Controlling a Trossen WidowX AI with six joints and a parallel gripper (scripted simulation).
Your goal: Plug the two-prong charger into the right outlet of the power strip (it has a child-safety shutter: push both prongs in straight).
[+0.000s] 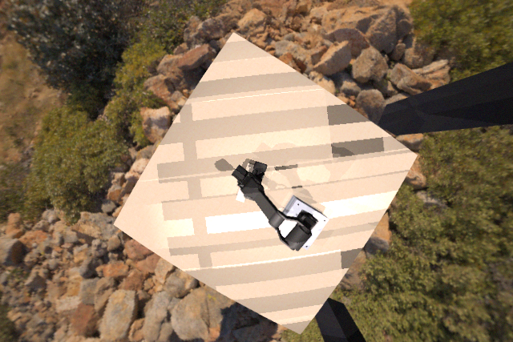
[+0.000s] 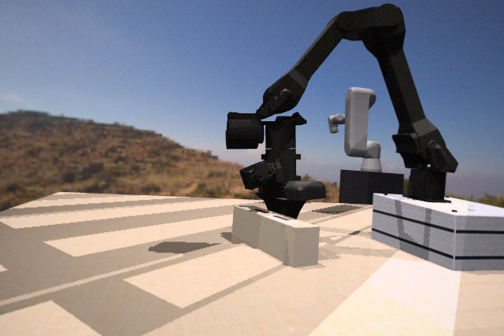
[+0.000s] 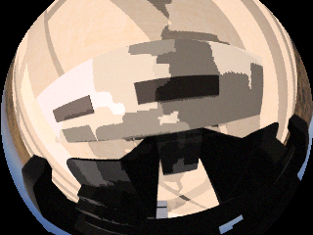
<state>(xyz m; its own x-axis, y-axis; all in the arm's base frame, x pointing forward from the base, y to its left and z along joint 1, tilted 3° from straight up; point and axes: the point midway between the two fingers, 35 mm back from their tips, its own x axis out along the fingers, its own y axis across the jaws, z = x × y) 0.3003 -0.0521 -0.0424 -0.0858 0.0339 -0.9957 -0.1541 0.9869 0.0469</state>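
Now: the black two-prong charger 20 mm ahead of my gripper tip and 10 mm above it.
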